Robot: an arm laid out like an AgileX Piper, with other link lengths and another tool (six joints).
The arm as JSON. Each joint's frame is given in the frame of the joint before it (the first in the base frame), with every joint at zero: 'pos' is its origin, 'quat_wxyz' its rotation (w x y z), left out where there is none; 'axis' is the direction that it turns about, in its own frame. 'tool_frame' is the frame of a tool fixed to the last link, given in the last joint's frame.
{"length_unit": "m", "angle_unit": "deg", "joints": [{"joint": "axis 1", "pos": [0.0, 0.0, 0.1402], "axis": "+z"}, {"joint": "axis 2", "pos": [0.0, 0.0, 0.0], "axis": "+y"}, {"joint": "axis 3", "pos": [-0.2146, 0.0, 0.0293], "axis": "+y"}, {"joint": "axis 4", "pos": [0.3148, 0.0, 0.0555], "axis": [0.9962, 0.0, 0.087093]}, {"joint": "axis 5", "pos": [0.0, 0.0, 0.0], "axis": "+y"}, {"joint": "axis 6", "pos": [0.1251, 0.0, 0.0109], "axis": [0.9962, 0.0, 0.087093]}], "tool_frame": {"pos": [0.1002, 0.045, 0.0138], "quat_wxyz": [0.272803, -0.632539, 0.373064, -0.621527]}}
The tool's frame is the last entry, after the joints.
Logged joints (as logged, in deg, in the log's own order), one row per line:
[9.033 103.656 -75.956 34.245 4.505 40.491]
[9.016 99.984 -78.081 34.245 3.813 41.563]
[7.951 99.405 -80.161 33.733 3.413 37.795]
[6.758 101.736 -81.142 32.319 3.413 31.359]
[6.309 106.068 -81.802 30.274 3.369 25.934]
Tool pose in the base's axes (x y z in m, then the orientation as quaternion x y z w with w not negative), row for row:
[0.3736 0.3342 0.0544 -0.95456 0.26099 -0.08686 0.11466]
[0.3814 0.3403 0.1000 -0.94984 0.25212 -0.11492 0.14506]
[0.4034 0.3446 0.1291 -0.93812 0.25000 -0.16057 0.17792]
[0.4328 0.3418 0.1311 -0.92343 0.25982 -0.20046 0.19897]
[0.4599 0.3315 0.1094 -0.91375 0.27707 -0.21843 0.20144]
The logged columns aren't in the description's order. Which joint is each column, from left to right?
Columns, left to right: axis 4, axis 2, axis 3, axis 1, axis 6, axis 5.
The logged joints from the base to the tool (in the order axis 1, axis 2, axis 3, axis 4, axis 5, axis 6), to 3 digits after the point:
[34.245 103.656 -75.956 9.033 40.491 4.505]
[34.245 99.984 -78.081 9.016 41.563 3.813]
[33.733 99.405 -80.161 7.951 37.795 3.413]
[32.319 101.736 -81.142 6.758 31.359 3.413]
[30.274 106.068 -81.802 6.309 25.934 3.369]

